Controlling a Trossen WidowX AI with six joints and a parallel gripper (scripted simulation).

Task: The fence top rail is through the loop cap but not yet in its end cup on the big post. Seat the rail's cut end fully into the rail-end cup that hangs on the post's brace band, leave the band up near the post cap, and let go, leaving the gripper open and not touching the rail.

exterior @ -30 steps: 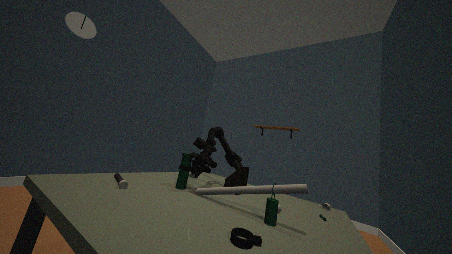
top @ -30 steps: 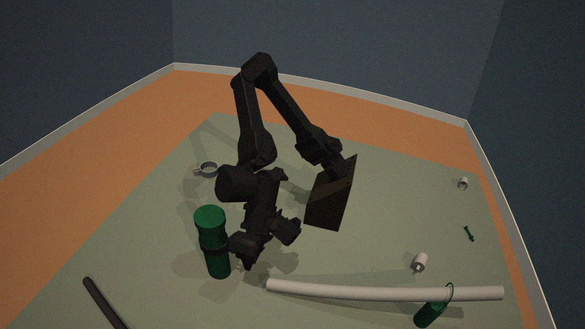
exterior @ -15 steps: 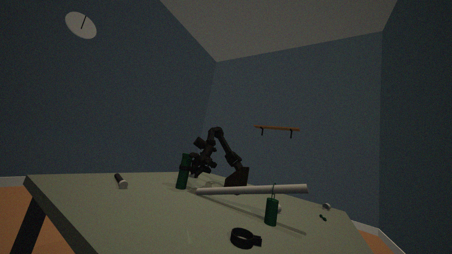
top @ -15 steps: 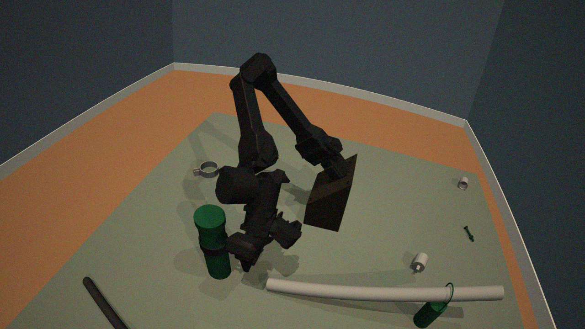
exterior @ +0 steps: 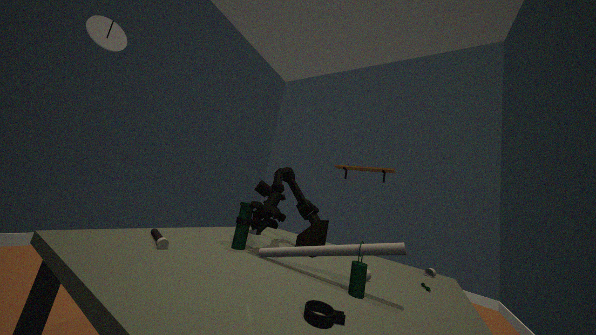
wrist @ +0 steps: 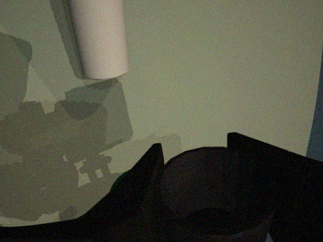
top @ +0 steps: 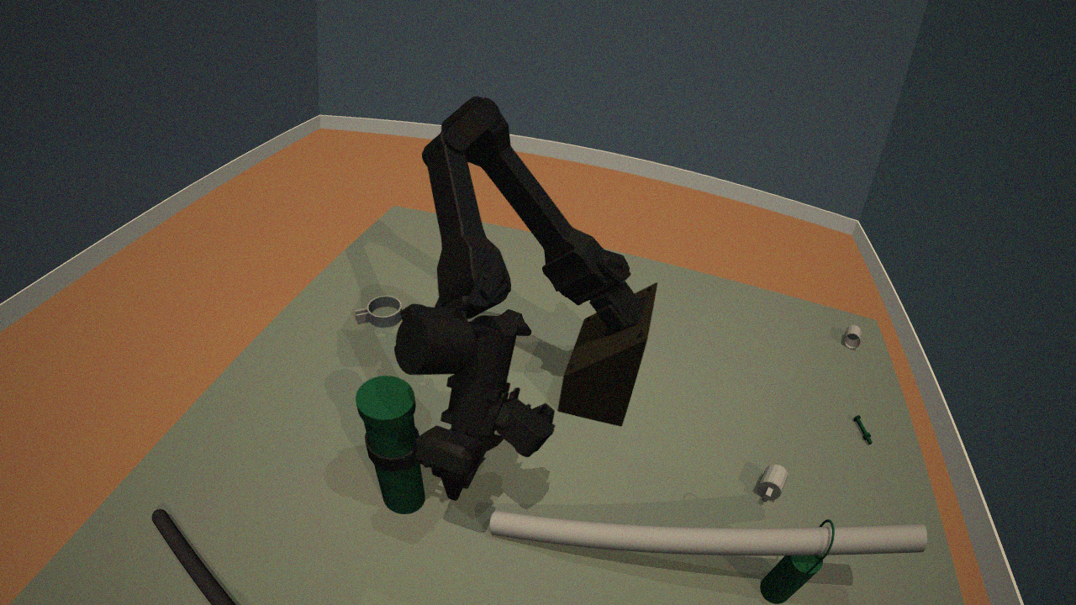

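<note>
The black rail-end cup is 3 cm to the right of my gripper tip, 3 cm above it and 2 cm behind it. The rest, counted from my gripper tip: green bolt: 60 cm to the left, 43 cm behind, 8 cm below; then short green post: 44 cm to the left, 6 cm behind, 1 cm above.
</note>
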